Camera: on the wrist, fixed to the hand. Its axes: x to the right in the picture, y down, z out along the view.
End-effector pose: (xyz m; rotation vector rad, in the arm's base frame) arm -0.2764 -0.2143 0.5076 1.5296 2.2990 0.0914
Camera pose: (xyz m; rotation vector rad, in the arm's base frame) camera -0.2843 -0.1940 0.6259 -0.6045 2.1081 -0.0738
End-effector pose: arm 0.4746 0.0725 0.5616 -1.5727 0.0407 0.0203
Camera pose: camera 0.4606 -0.0429 0.5305 -1.7046 -1.6765 -0.8449
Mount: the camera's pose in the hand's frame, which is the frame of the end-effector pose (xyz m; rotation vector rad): -0.0113 0.0318 -0.1155 -0.5496 -0.5001 -1.5575
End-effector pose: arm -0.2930 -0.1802 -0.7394 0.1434 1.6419 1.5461
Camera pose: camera -0.3733 -0.2680 -0.7215 -0.7980 0.4680 0.5375
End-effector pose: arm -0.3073 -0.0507 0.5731 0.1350 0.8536 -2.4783
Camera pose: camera -0.2898 0.0021 0.4664 1.1399 -1.0302 1.7984
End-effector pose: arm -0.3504 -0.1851 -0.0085 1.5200 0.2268 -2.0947
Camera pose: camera -0.2357 -0.1582 -0.0331 -0.2034 -1.5905 2.2127
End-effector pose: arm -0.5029 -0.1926 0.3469 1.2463 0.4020 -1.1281
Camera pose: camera -0.4449 -0.0880 0.3339 -0.0843 1.2726 -2.2990
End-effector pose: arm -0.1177 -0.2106 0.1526 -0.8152 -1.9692 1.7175
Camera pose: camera -0.0299 -0.1291 0.1411 0.9963 -2.2306 0.4081
